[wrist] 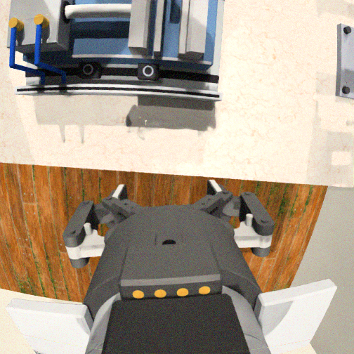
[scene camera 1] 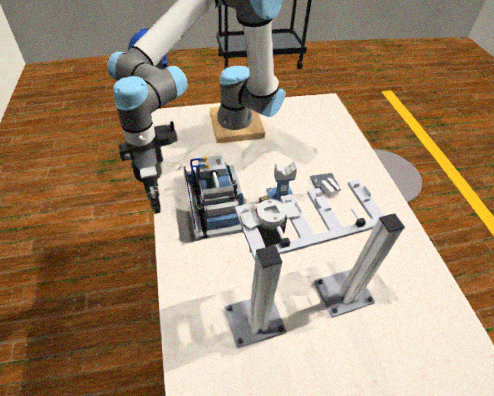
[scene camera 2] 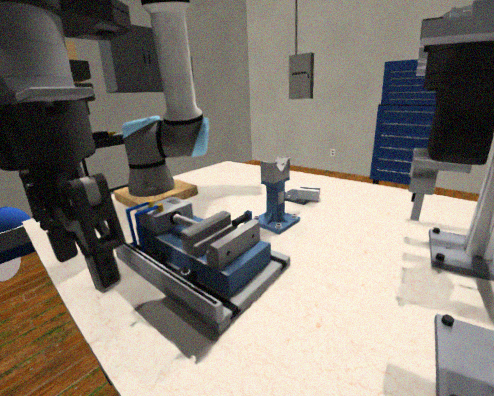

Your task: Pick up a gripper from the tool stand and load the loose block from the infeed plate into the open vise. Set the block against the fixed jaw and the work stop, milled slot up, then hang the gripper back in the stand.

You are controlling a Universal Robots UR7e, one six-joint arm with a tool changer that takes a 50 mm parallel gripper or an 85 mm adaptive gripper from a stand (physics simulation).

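Frame: origin at the arm's base, x right, y back, z down, level; metres.
Seen in the pictures: end effector, tool point: (scene camera 2: 30, 82); arm's base, origin of the base link: (scene camera 1: 234, 118) (scene camera 2: 152, 188).
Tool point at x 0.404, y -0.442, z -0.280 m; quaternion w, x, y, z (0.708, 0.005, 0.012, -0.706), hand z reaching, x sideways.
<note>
Pixels of each thing's middle, then the offset from my tool point to it.
- vise, body centre: (scene camera 2: 195, 240) (scene camera 1: 215, 191) dy +0.050, dx -0.203, dz +0.263 m
- dark work stop, body centre: (scene camera 2: 240, 220) dy -0.026, dx -0.247, dz +0.223 m
- grey loose block, body centre: (scene camera 2: 309, 193) (scene camera 1: 329, 187) dy -0.033, dx -0.610, dz +0.290 m
- dark infeed plate, body centre: (scene camera 2: 297, 196) (scene camera 1: 325, 183) dy +0.006, dx -0.616, dz +0.309 m
- blue pedestal with a notched grey top, body centre: (scene camera 2: 275, 192) (scene camera 1: 283, 182) dy -0.008, dx -0.428, dz +0.232 m
The arm carries the adaptive gripper (scene camera 1: 155, 201) (scene camera 2: 86, 270) (wrist: 167, 188), fingers down, spread apart and empty. It hangs beside the long side of the vise (scene camera 1: 231, 220) (scene camera 2: 200, 270) (wrist: 105, 47), around the table's left edge. The vise stands open, with a gap before its fixed jaw (scene camera 1: 223, 208) (scene camera 2: 234, 245) (wrist: 197, 27); the dark work stop (scene camera 2: 242, 219) is at the gap's far end. The grey loose block (scene camera 1: 328, 185) (scene camera 2: 311, 194) appears to lie on the dark infeed plate (scene camera 1: 317, 178) behind the tool stand; its slot is hard to make out. The wrist view does not show it.
The tool stand (scene camera 1: 320, 241) has two tall posts; the parallel gripper (scene camera 1: 272, 233) (scene camera 2: 462, 100) hangs in its slot nearest the vise. A blue pedestal with a notched grey top (scene camera 1: 284, 181) (scene camera 2: 275, 200) stands between vise and infeed plate. Blue hoses (scene camera 2: 134, 225) (wrist: 37, 47) rise at the vise's rear.
</note>
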